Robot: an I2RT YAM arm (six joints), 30 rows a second.
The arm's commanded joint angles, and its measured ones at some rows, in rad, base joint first. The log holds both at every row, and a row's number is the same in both.
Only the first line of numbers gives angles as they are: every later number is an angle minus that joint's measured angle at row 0.
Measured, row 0: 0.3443 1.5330 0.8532 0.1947 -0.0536 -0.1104
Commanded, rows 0 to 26: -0.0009 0.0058 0.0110 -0.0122 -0.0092 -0.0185; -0.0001 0.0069 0.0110 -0.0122 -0.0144 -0.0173; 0.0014 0.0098 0.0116 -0.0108 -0.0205 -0.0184; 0.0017 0.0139 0.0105 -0.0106 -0.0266 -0.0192; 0.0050 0.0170 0.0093 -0.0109 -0.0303 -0.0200; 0.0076 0.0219 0.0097 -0.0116 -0.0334 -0.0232; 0.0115 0.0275 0.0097 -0.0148 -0.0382 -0.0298; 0.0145 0.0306 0.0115 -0.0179 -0.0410 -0.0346; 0.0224 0.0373 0.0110 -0.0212 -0.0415 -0.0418; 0.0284 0.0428 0.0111 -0.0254 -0.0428 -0.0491; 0.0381 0.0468 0.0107 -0.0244 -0.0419 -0.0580; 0.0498 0.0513 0.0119 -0.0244 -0.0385 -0.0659; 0.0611 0.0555 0.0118 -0.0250 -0.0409 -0.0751; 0.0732 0.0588 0.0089 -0.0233 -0.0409 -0.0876; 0.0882 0.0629 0.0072 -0.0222 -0.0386 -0.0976; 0.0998 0.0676 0.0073 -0.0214 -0.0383 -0.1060; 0.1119 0.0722 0.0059 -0.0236 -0.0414 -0.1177; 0.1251 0.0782 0.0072 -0.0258 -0.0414 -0.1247; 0.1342 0.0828 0.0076 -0.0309 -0.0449 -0.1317; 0.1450 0.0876 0.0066 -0.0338 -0.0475 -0.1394; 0.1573 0.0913 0.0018 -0.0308 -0.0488 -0.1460; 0.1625 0.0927 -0.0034 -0.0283 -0.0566 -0.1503; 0.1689 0.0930 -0.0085 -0.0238 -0.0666 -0.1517; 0.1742 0.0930 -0.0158 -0.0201 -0.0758 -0.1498; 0.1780 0.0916 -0.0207 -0.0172 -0.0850 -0.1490; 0.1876 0.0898 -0.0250 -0.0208 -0.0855 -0.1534; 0.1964 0.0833 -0.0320 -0.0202 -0.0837 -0.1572
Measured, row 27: 0.1812 0.0908 -0.0199 -0.0316 -0.0839 -0.1465
